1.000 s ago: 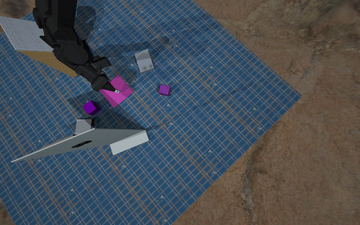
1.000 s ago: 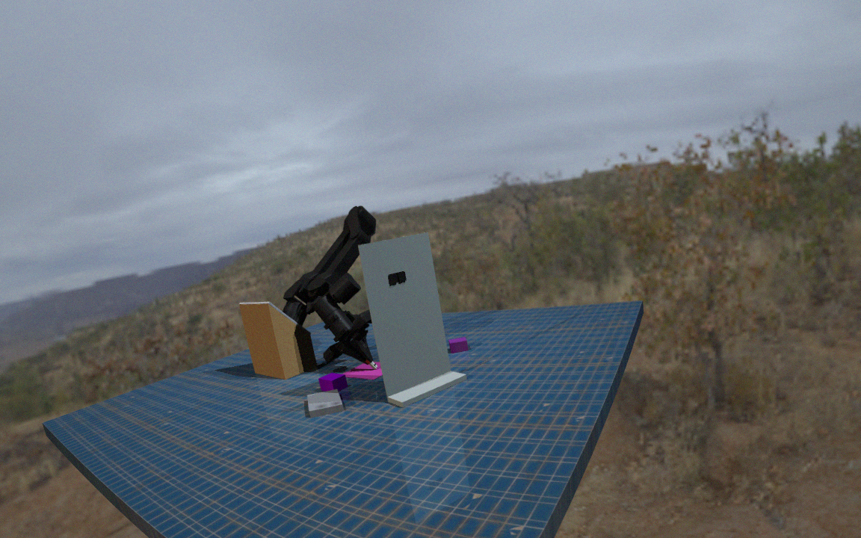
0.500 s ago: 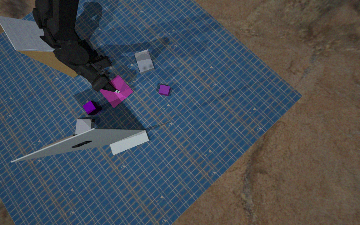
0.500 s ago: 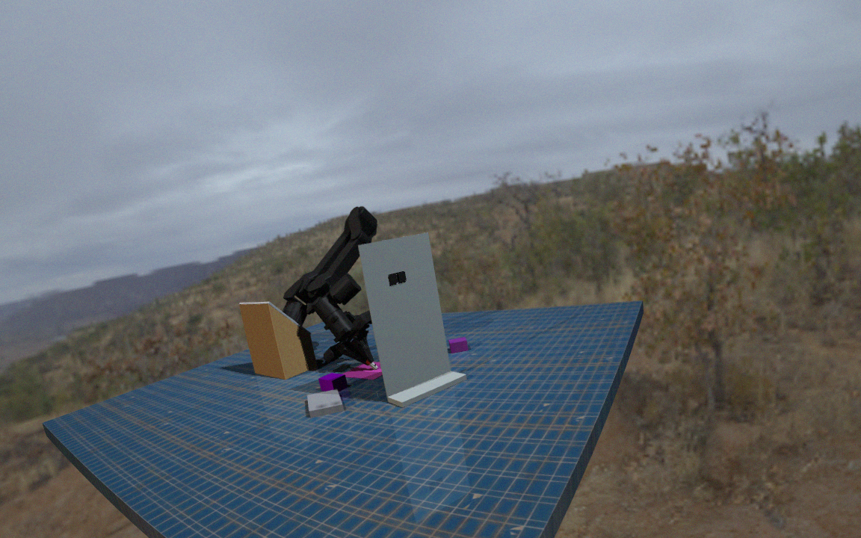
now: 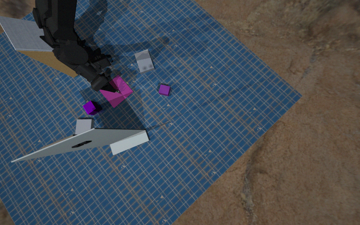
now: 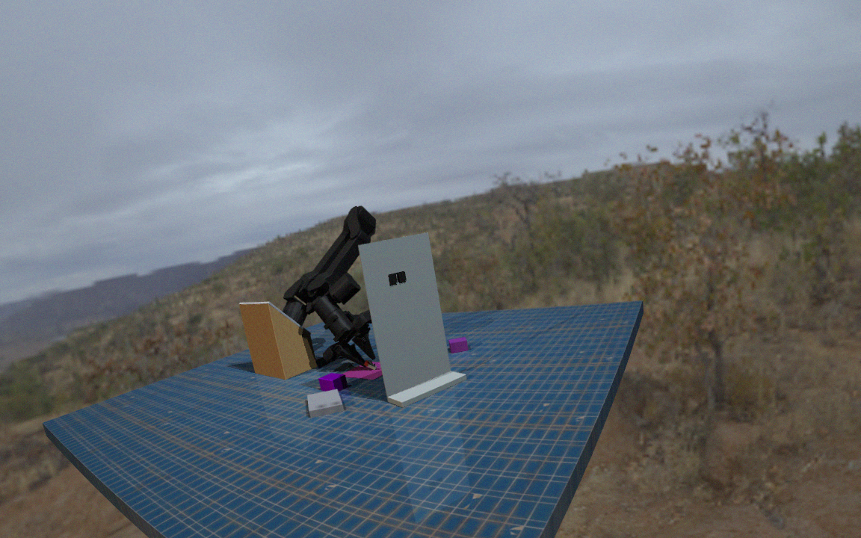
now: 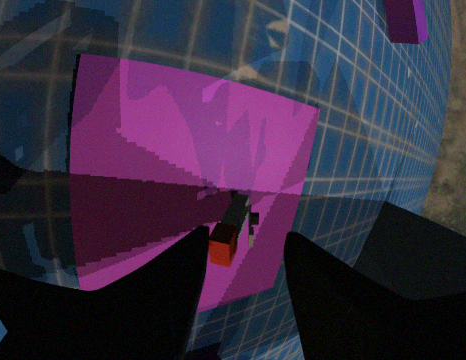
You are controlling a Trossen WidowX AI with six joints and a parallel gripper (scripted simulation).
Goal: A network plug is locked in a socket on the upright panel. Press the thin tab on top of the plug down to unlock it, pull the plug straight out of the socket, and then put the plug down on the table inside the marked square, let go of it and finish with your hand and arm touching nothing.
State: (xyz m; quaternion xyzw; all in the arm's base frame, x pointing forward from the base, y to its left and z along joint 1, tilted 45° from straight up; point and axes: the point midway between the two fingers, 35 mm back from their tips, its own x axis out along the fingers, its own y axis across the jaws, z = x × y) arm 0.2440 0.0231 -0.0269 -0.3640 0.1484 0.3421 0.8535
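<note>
My gripper tip is now 10 mm above the network plug. Round my gripper tip: marked square 20 mm below, 10 mm behind; grey panel 200 mm ahead, 120 mm to the right, 120 mm above.
</note>
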